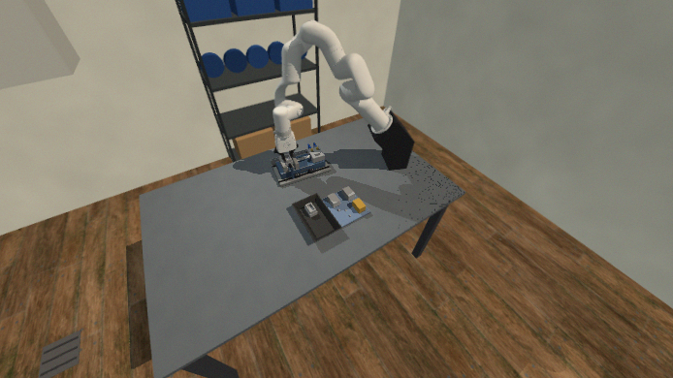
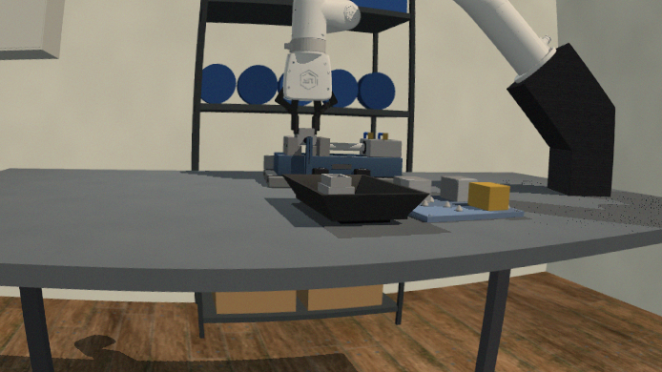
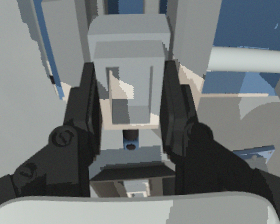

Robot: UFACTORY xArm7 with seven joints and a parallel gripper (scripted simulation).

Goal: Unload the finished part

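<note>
The blue vise lies 6 cm behind my hand, 3 cm to the left of it and 8 cm below it. Round my hand: yellow block 6 cm behind, 45 cm to the left, 10 cm below; then blue fixture plate 3 cm behind, 39 cm to the left, 12 cm below.
</note>
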